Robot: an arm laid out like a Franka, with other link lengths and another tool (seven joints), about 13 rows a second.
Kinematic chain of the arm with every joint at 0, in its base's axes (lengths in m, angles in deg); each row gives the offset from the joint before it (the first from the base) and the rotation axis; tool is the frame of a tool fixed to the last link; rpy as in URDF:
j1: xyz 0 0 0.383 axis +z
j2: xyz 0 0 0 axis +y
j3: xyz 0 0 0.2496 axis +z
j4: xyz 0.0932 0 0 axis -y
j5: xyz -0.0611 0 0.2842 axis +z
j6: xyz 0 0 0 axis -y
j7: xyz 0.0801 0 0 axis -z
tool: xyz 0.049 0.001 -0.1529 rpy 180 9.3 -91
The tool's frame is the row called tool.
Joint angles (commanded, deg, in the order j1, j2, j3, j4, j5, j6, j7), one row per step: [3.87, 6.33, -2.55, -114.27, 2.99, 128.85, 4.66]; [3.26, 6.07, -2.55, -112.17, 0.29, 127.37, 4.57]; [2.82, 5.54, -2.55, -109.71, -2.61, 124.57, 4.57]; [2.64, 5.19, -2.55, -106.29, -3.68, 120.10, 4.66]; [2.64, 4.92, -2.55, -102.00, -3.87, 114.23, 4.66]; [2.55, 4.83, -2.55, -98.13, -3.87, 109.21, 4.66]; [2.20, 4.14, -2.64, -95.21, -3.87, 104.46, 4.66]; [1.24, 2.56, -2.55, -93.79, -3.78, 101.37, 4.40]
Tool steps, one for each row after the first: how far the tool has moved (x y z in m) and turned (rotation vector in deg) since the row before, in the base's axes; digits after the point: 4 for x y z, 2 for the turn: [0.0047, -0.0074, 0.0144, -2.32, -0.92, 0.84]; [0.0022, -0.0068, 0.0165, -2.59, -0.21, 0.81]; [0.0007, -0.0037, 0.0178, -1.05, 0.69, -0.07]; [-0.0013, -0.0014, 0.0202, -0.30, 1.30, -0.31]; [-0.0020, -0.0019, 0.0176, -0.08, 1.05, -0.42]; [-0.0061, -0.0051, 0.0168, -0.03, 1.13, -0.76]; [-0.0084, -0.0084, 0.0179, 0.12, 0.10, -0.83]
